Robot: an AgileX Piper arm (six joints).
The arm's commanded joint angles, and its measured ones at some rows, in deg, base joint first. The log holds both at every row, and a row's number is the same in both.
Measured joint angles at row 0:
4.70, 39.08, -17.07, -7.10, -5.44, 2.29
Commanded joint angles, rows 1 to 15:
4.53, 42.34, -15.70, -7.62, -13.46, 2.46
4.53, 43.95, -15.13, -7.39, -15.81, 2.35
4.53, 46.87, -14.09, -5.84, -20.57, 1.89
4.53, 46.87, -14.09, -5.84, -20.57, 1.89
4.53, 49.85, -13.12, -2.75, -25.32, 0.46
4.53, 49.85, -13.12, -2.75, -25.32, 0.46
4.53, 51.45, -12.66, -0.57, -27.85, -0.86
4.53, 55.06, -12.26, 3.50, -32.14, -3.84
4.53, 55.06, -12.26, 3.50, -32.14, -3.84
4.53, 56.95, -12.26, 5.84, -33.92, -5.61
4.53, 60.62, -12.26, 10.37, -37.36, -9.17
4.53, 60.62, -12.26, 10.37, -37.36, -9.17
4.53, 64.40, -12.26, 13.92, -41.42, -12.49
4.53, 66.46, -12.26, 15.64, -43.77, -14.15
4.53, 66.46, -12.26, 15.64, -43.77, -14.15
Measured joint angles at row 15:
4.70, 62.11, -12.38, 10.31, -36.84, -9.05
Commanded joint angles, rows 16 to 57:
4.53, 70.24, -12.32, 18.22, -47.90, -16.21
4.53, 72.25, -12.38, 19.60, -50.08, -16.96
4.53, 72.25, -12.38, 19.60, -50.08, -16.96
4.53, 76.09, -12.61, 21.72, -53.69, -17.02
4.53, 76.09, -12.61, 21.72, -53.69, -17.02
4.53, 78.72, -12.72, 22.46, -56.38, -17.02
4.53, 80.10, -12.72, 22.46, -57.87, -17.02
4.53, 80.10, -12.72, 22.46, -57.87, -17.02
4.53, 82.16, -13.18, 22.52, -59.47, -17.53
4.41, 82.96, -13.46, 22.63, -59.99, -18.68
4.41, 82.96, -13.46, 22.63, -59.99, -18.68
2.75, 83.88, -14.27, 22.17, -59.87, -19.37
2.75, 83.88, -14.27, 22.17, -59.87, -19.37
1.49, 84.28, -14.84, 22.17, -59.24, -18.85
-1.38, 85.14, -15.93, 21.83, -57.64, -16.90
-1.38, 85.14, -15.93, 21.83, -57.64, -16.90
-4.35, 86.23, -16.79, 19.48, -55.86, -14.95
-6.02, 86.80, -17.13, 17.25, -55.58, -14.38
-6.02, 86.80, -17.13, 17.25, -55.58, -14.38
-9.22, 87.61, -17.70, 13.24, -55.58, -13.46
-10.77, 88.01, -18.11, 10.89, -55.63, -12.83
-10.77, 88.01, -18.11, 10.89, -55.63, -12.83
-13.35, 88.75, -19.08, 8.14, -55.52, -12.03
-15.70, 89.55, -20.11, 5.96, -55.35, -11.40
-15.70, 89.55, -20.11, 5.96, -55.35, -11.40
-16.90, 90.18, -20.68, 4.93, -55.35, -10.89
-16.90, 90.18, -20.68, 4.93, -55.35, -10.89
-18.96, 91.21, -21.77, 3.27, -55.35, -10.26
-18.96, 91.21, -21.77, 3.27, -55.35, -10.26
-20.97, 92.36, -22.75, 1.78, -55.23, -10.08
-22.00, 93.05, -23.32, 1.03, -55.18, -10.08
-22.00, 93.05, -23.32, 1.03, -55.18, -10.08
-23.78, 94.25, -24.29, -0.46, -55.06, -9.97
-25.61, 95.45, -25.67, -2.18, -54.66, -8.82
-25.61, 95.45, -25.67, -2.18, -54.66, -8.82
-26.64, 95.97, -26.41, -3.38, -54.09, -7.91
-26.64, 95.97, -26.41, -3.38, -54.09, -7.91
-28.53, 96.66, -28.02, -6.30, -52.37, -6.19
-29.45, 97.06, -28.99, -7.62, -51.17, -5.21
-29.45, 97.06, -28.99, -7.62, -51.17, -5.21
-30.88, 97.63, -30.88, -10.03, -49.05, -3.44
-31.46, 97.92, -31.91, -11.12, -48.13, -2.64
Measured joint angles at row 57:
-30.37, 97.69, -30.25, -8.31, -49.68, -4.41
